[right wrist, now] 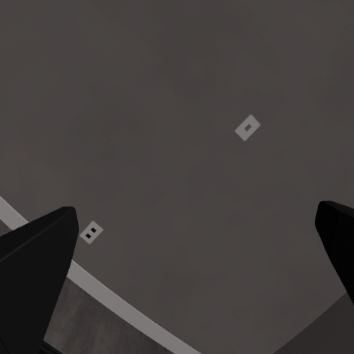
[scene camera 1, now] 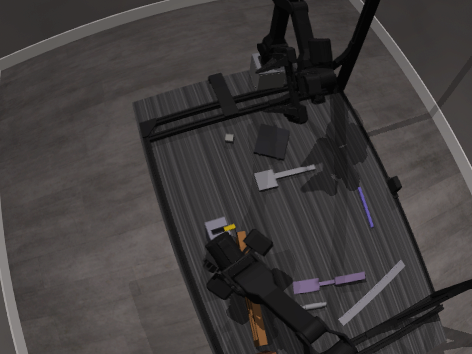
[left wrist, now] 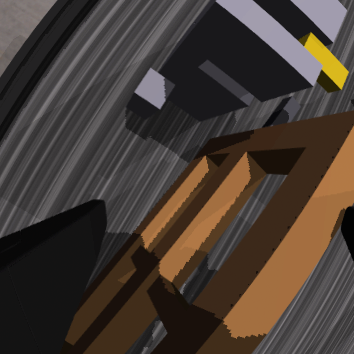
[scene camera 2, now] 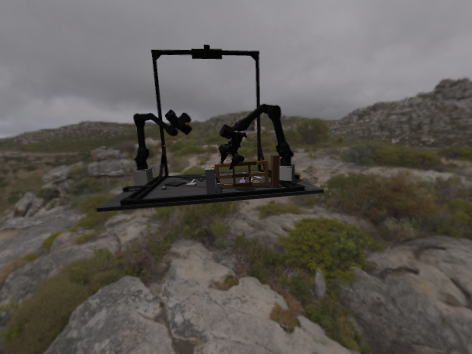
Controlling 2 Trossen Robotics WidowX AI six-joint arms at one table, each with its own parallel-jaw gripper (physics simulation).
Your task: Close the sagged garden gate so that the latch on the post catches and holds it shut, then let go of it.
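Frame: origin at the left arm's base, x up, y back, z right, level; centimetres.
Where they show: left gripper, fingertip midpoint: [left wrist: 228,215] [scene camera 2: 225,166]; right gripper, fingertip midpoint: [right wrist: 200,216] [scene camera 1: 259,91] [scene camera 2: 177,119]; left arm's base, link origin: [scene camera 2: 285,165]; right arm's base, link origin: [scene camera 2: 142,169].
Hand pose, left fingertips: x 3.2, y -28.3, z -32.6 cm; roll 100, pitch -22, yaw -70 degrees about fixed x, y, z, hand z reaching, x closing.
Things, the pixels of their top centre, and the offset from my left fingertips. "*": a spot on its surface instead.
- brown gate, top centre: [scene camera 1: 235,281] [scene camera 2: 236,162] dy +6.6, dx +2.3, dz +1.7 cm
- brown post, surface spot: [scene camera 2: 275,171] * dy +26.3, dx -4.3, dz +14.3 cm
- grey latch post, surface spot: [left wrist: 287,47] * dy -5.4, dx -0.6, dz -5.1 cm
- yellow block, top centre: [left wrist: 326,60] [scene camera 1: 229,227] dy -7.9, dx -1.0, dz -4.1 cm
- grey scoop, top centre: [scene camera 1: 287,174] dy -33.4, dx -13.3, dz +7.3 cm
- dark plate, top centre: [scene camera 1: 272,140] dy -43.9, dx -13.5, dz -0.3 cm
- small cube, top centre: [scene camera 1: 229,137] dy -40.1, dx -12.8, dz -13.6 cm
- purple tool, surface spot: [scene camera 1: 306,286] * dy -0.2, dx -14.0, dz +22.5 cm
- blue-violet stick, top centre: [scene camera 1: 366,206] dy -30.6, dx -13.6, dz +36.0 cm
- pale strip, top centre: [scene camera 1: 374,292] dy -3.1, dx -14.4, dz +45.9 cm
The brown gate [scene camera 1: 258,327] [scene camera 2: 252,163] [left wrist: 300,250] stands upright between a brown post [scene camera 2: 275,171] and a grey latch post [scene camera 1: 216,225] [scene camera 2: 210,181] [left wrist: 287,47]. A yellow block [scene camera 1: 229,227] [left wrist: 325,62] sits on the latch post's side. In the left wrist view a strip of table shows between the gate's near end and the latch post; whether the latch touches the gate cannot be told. My left gripper [scene camera 2: 229,161] [left wrist: 228,215] is open and empty, low over the gate's free end, its fingers on either side of the rail. My right gripper [right wrist: 200,216] is open and empty, high above the table's far side.
A grey scoop [scene camera 1: 266,180], a dark plate [scene camera 1: 272,141], a small cube [scene camera 1: 229,138], a purple tool [scene camera 1: 306,286], a blue-violet stick [scene camera 1: 366,207] and a pale strip [scene camera 1: 372,292] lie on the table. A black frame rail [scene camera 1: 170,220] runs along the edge beside the latch post.
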